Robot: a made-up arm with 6 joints.
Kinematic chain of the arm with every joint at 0, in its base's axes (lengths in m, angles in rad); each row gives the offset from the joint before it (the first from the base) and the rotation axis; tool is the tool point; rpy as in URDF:
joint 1: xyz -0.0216 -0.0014 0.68 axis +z
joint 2: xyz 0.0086 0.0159 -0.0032 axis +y
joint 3: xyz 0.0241 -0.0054 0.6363 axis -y
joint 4: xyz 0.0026 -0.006 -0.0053 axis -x
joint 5: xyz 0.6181 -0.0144 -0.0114 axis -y
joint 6: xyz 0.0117 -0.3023 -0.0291 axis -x
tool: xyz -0.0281 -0.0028 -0.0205 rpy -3.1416 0 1.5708
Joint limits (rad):
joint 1: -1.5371..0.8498
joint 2: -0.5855..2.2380
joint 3: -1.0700..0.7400
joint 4: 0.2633..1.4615
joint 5: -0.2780..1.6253
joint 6: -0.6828..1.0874
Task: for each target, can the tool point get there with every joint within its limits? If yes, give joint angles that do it. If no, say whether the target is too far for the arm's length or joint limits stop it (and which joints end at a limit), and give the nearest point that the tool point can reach.
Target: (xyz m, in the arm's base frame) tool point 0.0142 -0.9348 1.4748
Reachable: yes | joints -1.2469 0.3492 0.3617 0.7805 1.1540 0.9252
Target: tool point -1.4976 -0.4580 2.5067
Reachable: no: too far | nearest point -0.4830 -0.1441 1.9376 | short by 1.205 m
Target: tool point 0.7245 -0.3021 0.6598
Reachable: yes | joints -0.2238 0.5186 -0.7746 1.2813 1.1749 -0.4425
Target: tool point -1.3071 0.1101 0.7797
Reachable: no: joint limits stop it (at a limit: joint 2, joint 3, joint 4) | nearest point -0.3822 0.0299 0.3373 | short by 1.028 m
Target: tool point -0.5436 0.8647 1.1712
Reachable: no: joint limits stop it (at a limit: joint 2, joint 3, joint 4, joint 5) | nearest point -0.2776 0.4234 1.8739 | short by 0.871 m
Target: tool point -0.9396 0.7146 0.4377
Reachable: no: joint limits stop it (at a limit: joint 1, joint 2, joint 3, joint 4, joint 5) | nearest point -0.3489 0.1599 0.3188 | short by 0.819 m
